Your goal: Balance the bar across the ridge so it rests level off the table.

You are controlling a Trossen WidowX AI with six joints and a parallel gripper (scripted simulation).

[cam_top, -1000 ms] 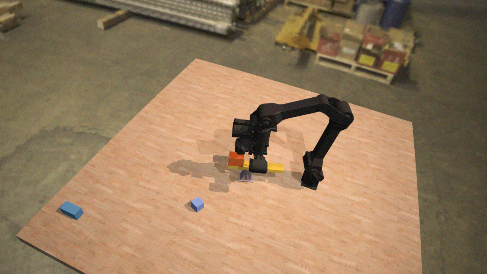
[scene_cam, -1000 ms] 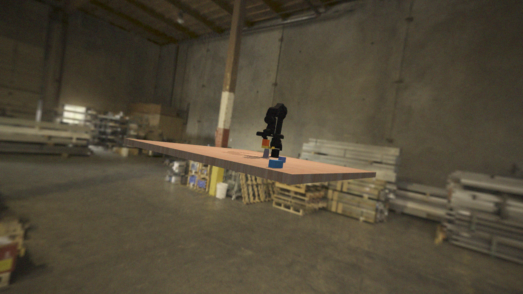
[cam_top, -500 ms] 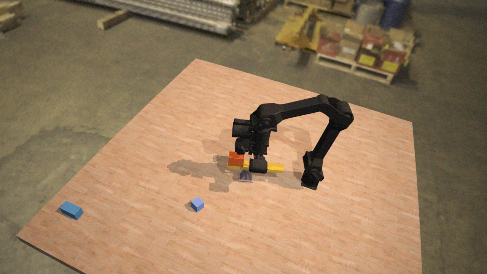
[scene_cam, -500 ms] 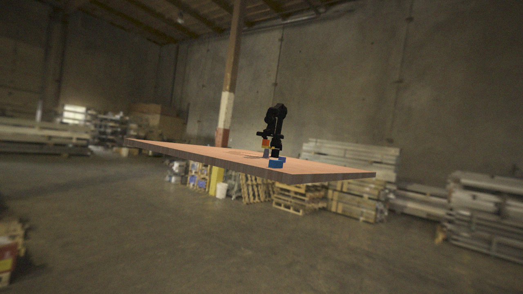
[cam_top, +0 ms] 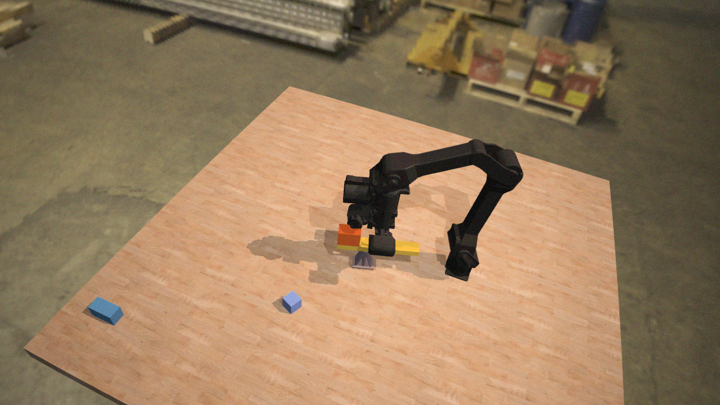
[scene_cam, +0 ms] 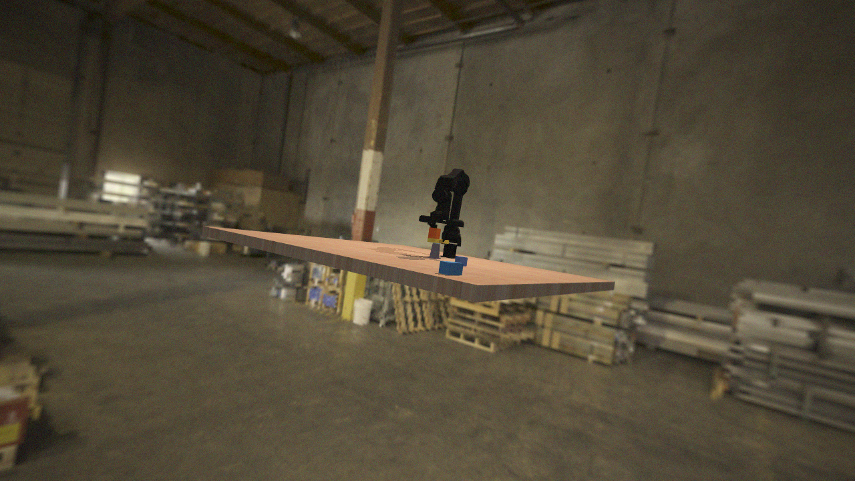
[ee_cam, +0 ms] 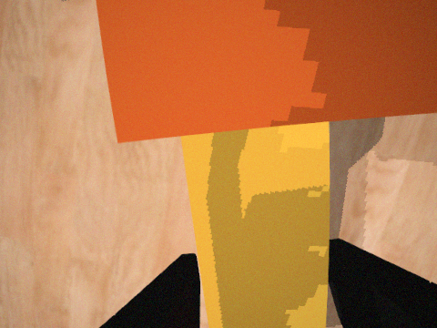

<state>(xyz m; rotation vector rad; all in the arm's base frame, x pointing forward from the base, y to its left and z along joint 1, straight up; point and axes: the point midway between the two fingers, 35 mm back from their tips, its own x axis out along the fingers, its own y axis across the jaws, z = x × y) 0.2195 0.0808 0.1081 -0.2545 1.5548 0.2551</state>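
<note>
Right now my gripper tip is 30 mm short of the grey ridge, 10 mm to the right of it and 40 mm above it. The rest, counted from my gripper tip: small light-blue cube (140 mm ahead, 210 mm to the left, 60 mm below).
</note>
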